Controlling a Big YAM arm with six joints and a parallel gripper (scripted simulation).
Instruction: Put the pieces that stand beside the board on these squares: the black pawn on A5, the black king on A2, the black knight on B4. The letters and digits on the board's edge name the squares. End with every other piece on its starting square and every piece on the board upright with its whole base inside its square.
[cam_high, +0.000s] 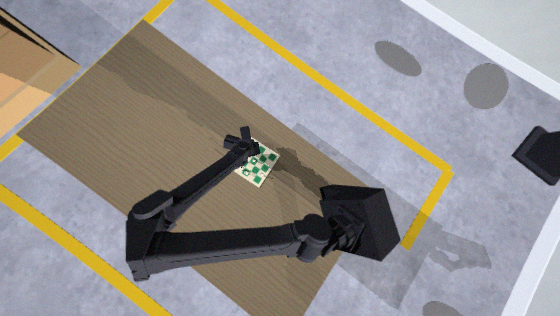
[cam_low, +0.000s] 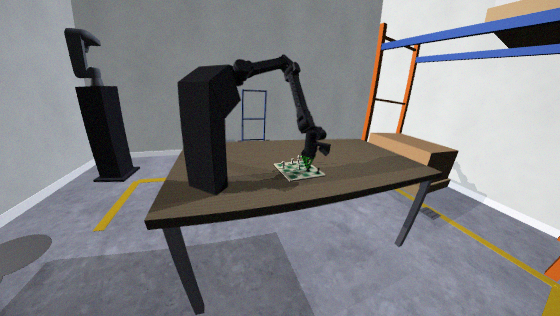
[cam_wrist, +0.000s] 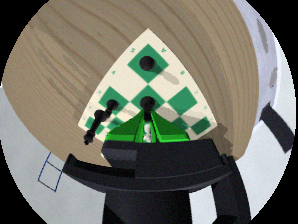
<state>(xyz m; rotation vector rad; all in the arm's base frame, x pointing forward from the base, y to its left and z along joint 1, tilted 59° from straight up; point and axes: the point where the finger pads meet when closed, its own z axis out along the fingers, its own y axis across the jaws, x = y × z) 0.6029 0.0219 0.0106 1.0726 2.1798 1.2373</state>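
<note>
Now: hand 40 mm past the chessboard, 30 mm to the right of it and 30 mm above it.
</note>
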